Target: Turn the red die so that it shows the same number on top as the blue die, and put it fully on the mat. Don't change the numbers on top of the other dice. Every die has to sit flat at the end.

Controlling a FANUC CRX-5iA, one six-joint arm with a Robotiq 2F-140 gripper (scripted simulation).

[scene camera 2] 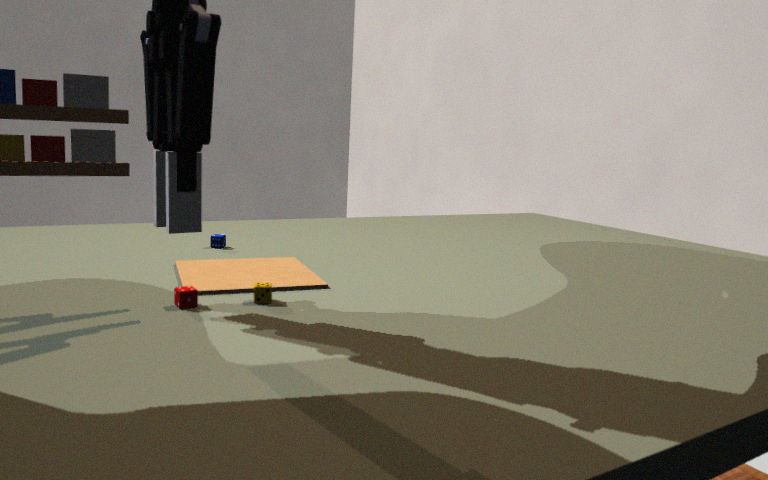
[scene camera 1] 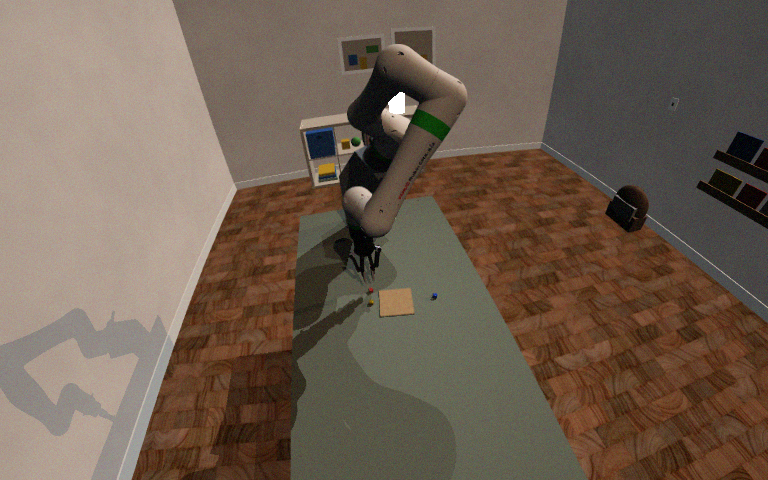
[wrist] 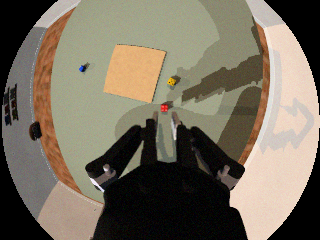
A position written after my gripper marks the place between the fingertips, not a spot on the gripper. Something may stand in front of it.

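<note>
There is my gripper (scene camera 2: 177,228), and I find the same gripper (wrist: 164,117) through the wrist view. I can also see a tan mat (scene camera 2: 222,276). That mat (scene camera 1: 394,302) is visible elsewhere too, and from the wrist I again see the mat (wrist: 133,71).
</note>
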